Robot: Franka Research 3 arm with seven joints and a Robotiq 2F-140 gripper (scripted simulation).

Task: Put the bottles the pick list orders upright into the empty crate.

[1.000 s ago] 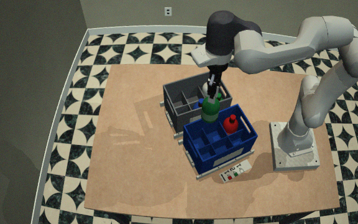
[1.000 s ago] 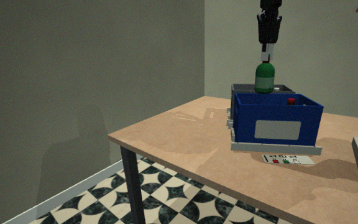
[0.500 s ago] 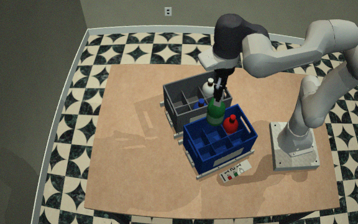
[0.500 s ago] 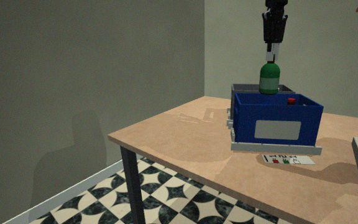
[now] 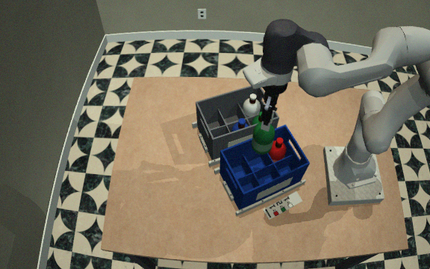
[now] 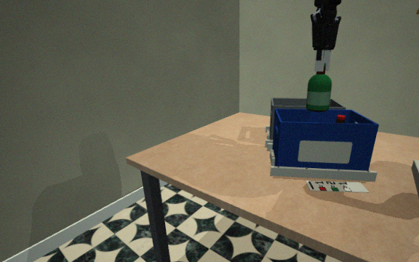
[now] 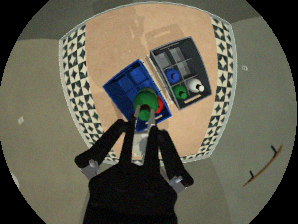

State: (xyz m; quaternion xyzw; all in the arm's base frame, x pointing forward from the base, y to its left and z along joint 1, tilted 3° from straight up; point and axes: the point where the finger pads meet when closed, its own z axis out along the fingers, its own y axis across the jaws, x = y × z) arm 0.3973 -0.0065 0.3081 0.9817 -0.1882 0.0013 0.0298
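The blue crate is 2 cm behind my hand, 4 cm to the left of it and 26 cm below it. From my hand the other things lie so: red bottle (7 cm behind, 4 cm to the right, 26 cm below); then grey crate (8 cm ahead, 17 cm to the right, 26 cm below); then blue bottle (7 cm ahead, 12 cm to the right, 26 cm below).
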